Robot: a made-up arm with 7 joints. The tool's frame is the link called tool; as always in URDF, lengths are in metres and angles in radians. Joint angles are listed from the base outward.
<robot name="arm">
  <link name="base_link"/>
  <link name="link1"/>
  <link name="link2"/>
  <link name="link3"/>
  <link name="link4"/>
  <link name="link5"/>
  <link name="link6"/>
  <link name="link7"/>
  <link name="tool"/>
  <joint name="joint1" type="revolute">
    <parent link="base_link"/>
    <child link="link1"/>
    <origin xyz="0 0 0.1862"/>
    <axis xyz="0 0 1"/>
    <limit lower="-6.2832" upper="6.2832"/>
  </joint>
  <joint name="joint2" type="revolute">
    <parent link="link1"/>
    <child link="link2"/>
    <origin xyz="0 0 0"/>
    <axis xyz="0 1 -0.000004"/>
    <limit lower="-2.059" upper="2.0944"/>
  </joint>
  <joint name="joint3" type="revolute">
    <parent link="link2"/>
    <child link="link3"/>
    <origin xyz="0 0 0.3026"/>
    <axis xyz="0 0 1"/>
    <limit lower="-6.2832" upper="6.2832"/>
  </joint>
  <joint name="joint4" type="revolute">
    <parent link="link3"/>
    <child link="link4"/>
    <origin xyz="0.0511 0 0"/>
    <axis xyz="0 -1 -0.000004"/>
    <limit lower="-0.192" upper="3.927"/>
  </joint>
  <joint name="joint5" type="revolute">
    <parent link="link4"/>
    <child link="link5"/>
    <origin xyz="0.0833 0 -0.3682"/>
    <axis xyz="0 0.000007 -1"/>
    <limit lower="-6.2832" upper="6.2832"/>
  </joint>
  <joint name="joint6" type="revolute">
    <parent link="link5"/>
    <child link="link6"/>
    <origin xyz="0 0 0"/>
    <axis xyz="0 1 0.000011"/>
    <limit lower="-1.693" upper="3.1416"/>
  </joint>
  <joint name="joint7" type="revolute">
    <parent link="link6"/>
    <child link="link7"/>
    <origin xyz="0.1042 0 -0.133"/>
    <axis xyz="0 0.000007 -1"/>
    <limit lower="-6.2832" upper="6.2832"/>
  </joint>
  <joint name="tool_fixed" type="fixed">
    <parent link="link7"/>
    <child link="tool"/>
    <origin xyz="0 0 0" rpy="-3.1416 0 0"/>
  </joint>
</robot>
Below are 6 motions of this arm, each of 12 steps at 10 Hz.
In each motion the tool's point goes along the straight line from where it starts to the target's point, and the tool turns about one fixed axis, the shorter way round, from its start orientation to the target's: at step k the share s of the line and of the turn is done. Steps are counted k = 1, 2, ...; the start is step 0. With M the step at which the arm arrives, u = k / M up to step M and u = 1 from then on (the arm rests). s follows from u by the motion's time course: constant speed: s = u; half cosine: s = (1 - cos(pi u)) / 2; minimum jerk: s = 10 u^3 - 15 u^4 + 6 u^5.
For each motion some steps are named. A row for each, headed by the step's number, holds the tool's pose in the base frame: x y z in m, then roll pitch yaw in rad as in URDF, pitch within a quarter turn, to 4 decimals.
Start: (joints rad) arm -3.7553 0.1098 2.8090 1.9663 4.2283 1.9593 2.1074
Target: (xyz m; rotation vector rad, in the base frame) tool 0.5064 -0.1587 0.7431 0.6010 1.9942 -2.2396
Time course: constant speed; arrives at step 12
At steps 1, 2, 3, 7, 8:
1: 0.0833 -0.3309 0.8180 -1.4389 -0.3440 1.6762
2: 0.1217 -0.3152 0.8112 -1.4815 -0.2902 1.7988
3: 0.1602 -0.2996 0.8044 -1.5164 -0.2320 1.9172
7: 0.3141 -0.2370 0.7771 -1.5805 0.0275 2.3639
8: 0.3525 -0.2213 0.7703 -1.5780 0.0948 2.4735

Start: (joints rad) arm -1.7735 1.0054 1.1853 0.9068 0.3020 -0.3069 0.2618
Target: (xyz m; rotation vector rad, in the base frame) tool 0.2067 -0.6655 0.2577 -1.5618 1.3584 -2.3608
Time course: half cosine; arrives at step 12
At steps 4, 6, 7, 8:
4: 0.3706 -0.4537 0.1242 -2.0495 -0.2039 -1.8129
6: 0.3160 -0.5243 0.1687 -1.8997 -0.4509 -1.9417
7: 0.2877 -0.5608 0.1917 -1.7999 -0.5698 -2.0319
8: 0.2613 -0.5949 0.2132 -1.6874 -0.6723 -2.1360

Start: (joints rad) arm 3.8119 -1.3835 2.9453 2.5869 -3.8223 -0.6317 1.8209
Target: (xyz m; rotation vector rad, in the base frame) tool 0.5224 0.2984 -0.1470 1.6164 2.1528 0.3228
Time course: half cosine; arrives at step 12
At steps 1, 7, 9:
1: 0.6249 0.2927 0.0258 2.5308 0.6809 2.2289
7: 0.5611 0.2963 -0.0818 2.6071 0.3719 1.9664
9: 0.5377 0.2976 -0.1213 2.6535 0.2646 1.8714

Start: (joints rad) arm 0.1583 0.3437 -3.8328 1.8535 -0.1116 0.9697 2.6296
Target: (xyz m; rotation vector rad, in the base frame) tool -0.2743 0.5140 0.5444 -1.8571 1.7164 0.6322
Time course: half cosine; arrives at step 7
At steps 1, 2, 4, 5, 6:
1: -0.2859 0.3238 0.7698 -2.5025 1.0141 0.1607
2: -0.2842 0.3516 0.7369 -2.6363 1.0133 -0.1237
4: -0.2790 0.4362 0.6366 -2.9541 0.9013 -0.9070
5: -0.2766 0.4763 0.5890 -3.0265 0.8109 -1.2085
6: -0.2749 0.5041 0.5561 -3.0499 0.7421 -1.3957

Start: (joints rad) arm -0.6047 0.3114 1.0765 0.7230 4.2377 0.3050 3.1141
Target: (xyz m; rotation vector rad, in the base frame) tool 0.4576 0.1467 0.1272 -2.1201 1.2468 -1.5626
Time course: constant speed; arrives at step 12
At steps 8, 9, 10, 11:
8: 0.4214 0.1851 0.1128 -2.3172 -0.6004 -1.2365
9: 0.4304 0.1755 0.1164 -2.2818 -0.6378 -1.2910
10: 0.4395 0.1659 0.1200 -2.2428 -0.6736 -1.3487
11: 0.4485 0.1563 0.1236 -2.2000 -0.7075 -1.4099

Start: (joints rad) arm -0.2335 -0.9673 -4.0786 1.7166 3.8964 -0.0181 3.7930
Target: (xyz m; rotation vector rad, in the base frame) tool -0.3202 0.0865 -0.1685 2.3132 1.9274 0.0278
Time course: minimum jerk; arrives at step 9
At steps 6, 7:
6: -0.3420 0.1748 -0.1146 -3.1080 -0.1523 1.3615
7: -0.3281 0.1186 -0.1489 3.0817 -0.0118 1.3805

